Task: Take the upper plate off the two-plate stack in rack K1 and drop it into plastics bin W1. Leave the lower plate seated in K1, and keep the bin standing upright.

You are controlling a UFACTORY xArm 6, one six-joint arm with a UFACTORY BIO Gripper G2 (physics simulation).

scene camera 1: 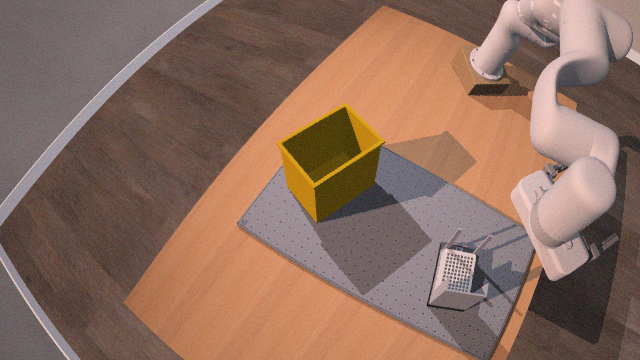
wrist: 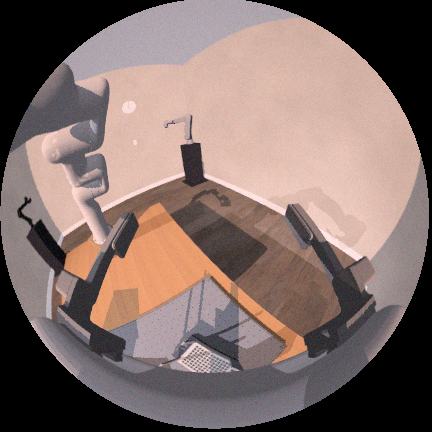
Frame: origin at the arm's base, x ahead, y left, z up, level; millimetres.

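Seen in the pictures: hand, tool point: (wrist: 209,232); arm's base, link origin: (scene camera 1: 486,64) (wrist: 102,234).
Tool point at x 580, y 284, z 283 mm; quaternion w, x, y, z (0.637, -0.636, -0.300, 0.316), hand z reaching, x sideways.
Observation:
Pixels of each thing's top centre, then the offset from my tool point to it. Level surfaces: height alone.
- Plastics bin W1, top centre: (scene camera 1: 331,141) dz -187, dx +28, dy -512 mm
- Rack K1, top centre: (scene camera 1: 472,257) (wrist: 194,371) dz -217, dx +93, dy -138 mm
- white plate, top centre: (scene camera 1: 457,276) (wrist: 205,363) dz -320, dx +103, dy -135 mm
- grey perforated board, surface height: dz -367 mm
- wooden table, surface height: dz -380 mm
Plastics bin W1 (scene camera 1: 345,195) is a yellow open-topped box standing upright on the grey perforated board in the scene view. It does not show in the wrist view. Rack K1 (scene camera 1: 452,300) is a pale holder with thin upright posts, near the board's right end. A white plate (scene camera 1: 459,270) (wrist: 204,357) with a grid of wells sits in it. The seam between the two stacked plates cannot be made out. My gripper (scene camera 1: 582,205) (wrist: 212,230) is open and empty, its fingers wide apart. It hangs above and to the right of the rack in the scene view, well apart from the plate.
The grey perforated board (scene camera 1: 280,240) (wrist: 160,330) lies on the wooden table (scene camera 1: 200,280) (wrist: 145,270). The arm's base stands on a block (scene camera 1: 462,65) at the table's back. A dark pedestal (wrist: 192,162) with a small arm stands by the wall.

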